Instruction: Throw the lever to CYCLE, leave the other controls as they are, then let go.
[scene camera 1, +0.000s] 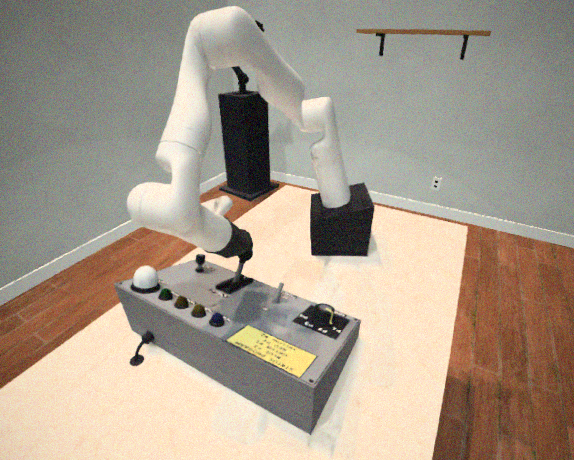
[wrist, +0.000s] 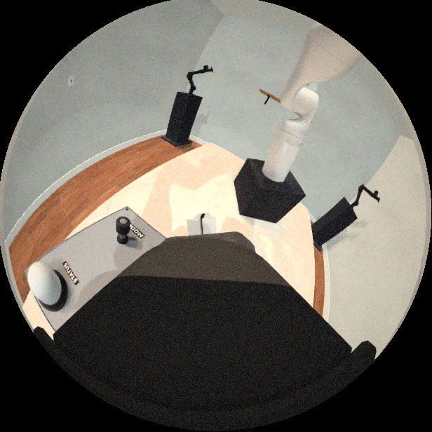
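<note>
There's a grey control box (wrist: 64, 278) that I can see from here, and my gripper (wrist: 203, 220) is showing along with it.
</note>
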